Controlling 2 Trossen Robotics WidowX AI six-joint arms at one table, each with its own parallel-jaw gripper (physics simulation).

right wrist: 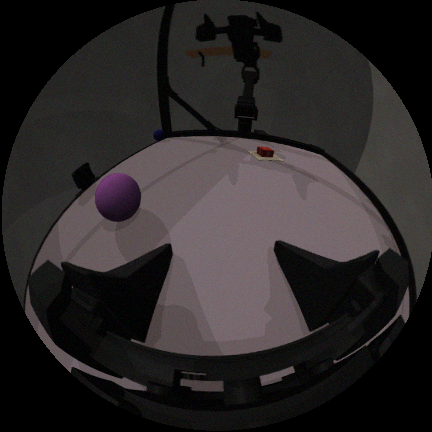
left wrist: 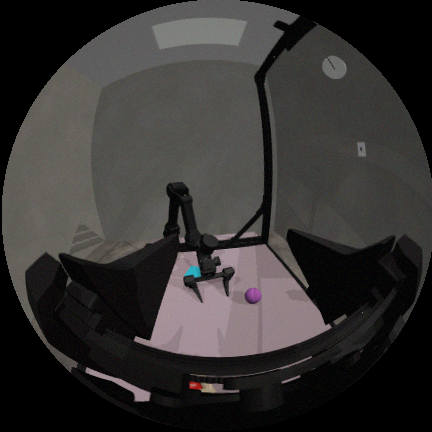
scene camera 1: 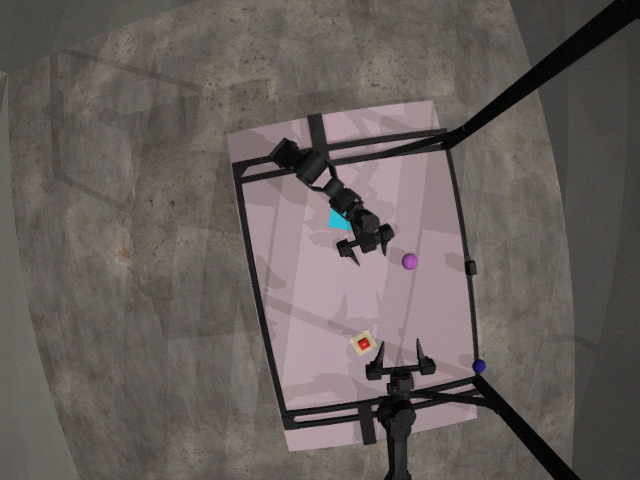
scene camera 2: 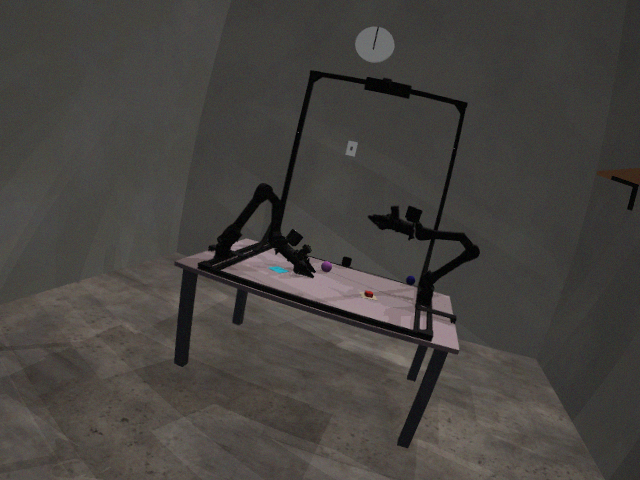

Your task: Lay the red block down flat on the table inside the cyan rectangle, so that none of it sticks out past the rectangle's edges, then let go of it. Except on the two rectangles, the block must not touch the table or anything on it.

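Places are measured from the left arm's base along level axes (x left, y back, z up), in centimetres.
Pixels of known places: left gripper, between the fingertips: (left wrist: 234,236) (scene camera 1: 400,340) (scene camera 2: 370,215); right gripper, between the fingertips: (right wrist: 223,247) (left wrist: 214,299) (scene camera 1: 372,260) (scene camera 2: 314,274); left arm's base, origin of its link: (right wrist: 243,132) (scene camera 1: 387,405) (scene camera 2: 423,304); right arm's base, origin of its link: (scene camera 1: 285,156) (scene camera 2: 221,257).
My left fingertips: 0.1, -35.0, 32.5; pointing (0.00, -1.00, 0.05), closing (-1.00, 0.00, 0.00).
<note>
Ahead of a thing's pixels: the offset from my left fingertips to its top centre, as dx, dy, dz. "spot": to the spot under its first point.
The red block @[+7.9, +10.1, -32.5] (scene camera 1: 363,343) (scene camera 2: 368,293) (left wrist: 195,385) (right wrist: 265,151) lies on the cream rectangle @[spot: +6.5, +7.0, -34.3] (scene camera 1: 367,334) (left wrist: 208,388) (right wrist: 260,157). The cyan rectangle @[spot: +14.5, -32.9, -34.4] (scene camera 1: 338,219) (scene camera 2: 278,269) (left wrist: 192,272) is bare where it shows; the right arm hides part of it in scene camera 1. It does not show in the right wrist view. My left gripper (scene camera 1: 400,342) (scene camera 2: 370,218) (right wrist: 232,16) is open and empty, high above the table, to the right of the block in scene camera 1. My right gripper (scene camera 1: 371,259) (scene camera 2: 312,275) (left wrist: 214,299) (right wrist: 223,247) is open and empty, low over the table between the two rectangles.
A purple ball @[-8.5, -17.6, -28.9] (scene camera 1: 409,261) (scene camera 2: 326,266) (left wrist: 253,295) (right wrist: 118,197) is to the right of my right gripper in scene camera 1. A dark blue ball @[-34.9, +23.1, -29.3] (scene camera 1: 479,365) (scene camera 2: 410,280) (right wrist: 159,135) is by the frame's corner. A small black box @[spot: -29.6, -14.4, -29.0] (scene camera 1: 470,267) (scene camera 2: 346,261) (right wrist: 83,176) is at the side rail.
</note>
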